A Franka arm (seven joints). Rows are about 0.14 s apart.
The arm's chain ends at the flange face. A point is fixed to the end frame.
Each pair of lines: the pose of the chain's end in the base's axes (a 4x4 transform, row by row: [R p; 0 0 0 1], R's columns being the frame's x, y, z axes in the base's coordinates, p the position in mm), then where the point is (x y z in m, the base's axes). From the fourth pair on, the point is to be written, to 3 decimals.
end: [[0.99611 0.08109 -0.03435 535.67], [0.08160 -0.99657 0.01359 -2.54], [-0.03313 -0.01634 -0.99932 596.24], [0 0 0 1]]
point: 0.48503 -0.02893 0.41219
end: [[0.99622 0.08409 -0.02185 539.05], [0.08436 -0.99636 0.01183 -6.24], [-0.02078 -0.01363 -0.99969 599.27], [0 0 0 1]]
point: 0.49080 -0.03308 0.41465
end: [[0.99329 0.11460 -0.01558 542.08], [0.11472 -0.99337 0.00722 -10.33], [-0.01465 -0.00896 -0.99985 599.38], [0 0 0 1]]
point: 0.49589 -0.03936 0.41456
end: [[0.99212 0.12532 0.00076 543.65], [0.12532 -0.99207 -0.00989 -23.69], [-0.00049 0.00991 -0.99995 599.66], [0 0 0 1]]
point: 0.501 -0.056 0.415
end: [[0.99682 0.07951 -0.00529 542.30], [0.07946 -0.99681 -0.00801 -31.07], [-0.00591 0.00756 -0.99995 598.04], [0 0 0 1]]
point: 0.497 -0.061 0.413
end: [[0.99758 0.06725 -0.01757 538.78], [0.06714 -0.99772 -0.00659 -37.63], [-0.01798 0.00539 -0.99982 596.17], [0 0 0 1]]
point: 0.491 -0.067 0.412
